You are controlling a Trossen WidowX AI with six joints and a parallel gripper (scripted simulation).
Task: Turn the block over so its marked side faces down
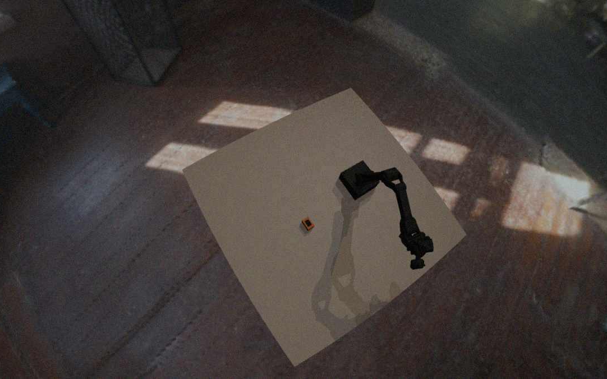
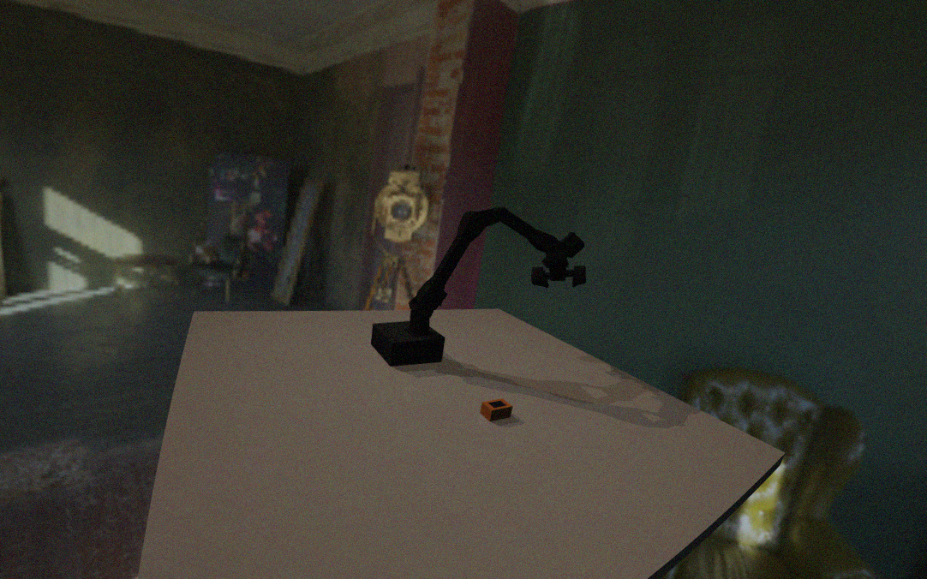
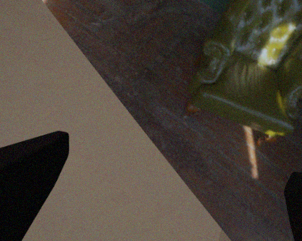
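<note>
Now: gripper tip 520 mm to the left of the orange block, 320 mm short of it and 210 mm above it.
</note>
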